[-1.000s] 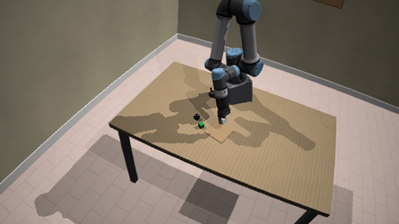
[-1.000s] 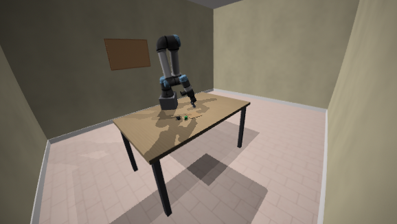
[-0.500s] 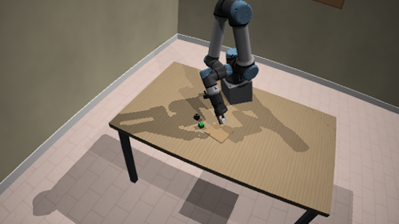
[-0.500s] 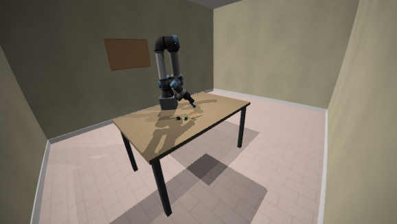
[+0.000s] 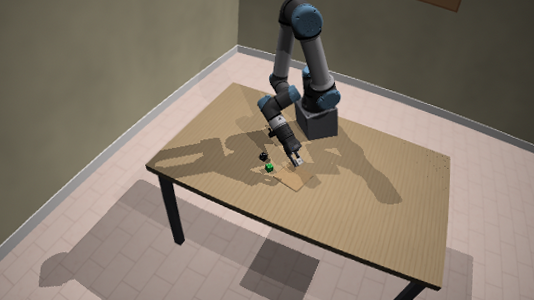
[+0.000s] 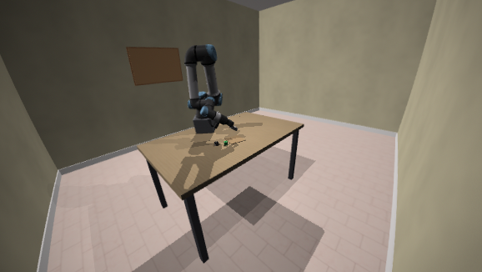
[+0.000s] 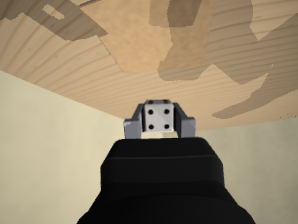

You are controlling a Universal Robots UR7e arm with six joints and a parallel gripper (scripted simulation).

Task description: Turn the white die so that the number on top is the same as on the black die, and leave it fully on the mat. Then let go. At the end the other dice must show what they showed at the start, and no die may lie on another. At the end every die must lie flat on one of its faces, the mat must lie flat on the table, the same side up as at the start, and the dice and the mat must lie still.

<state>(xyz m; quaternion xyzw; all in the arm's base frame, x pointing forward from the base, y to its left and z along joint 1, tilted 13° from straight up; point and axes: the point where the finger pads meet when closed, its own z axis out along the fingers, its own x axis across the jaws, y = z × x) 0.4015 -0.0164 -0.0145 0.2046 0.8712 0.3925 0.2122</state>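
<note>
Right now my hand is 10 mm to the left of the tan mat and 100 mm above it. From my hand the other things lie so: green die 10 mm behind, 130 mm to the right, 90 mm below; then black die 70 mm behind, 170 mm to the right, 90 mm below; then white die right at my hand.
</note>
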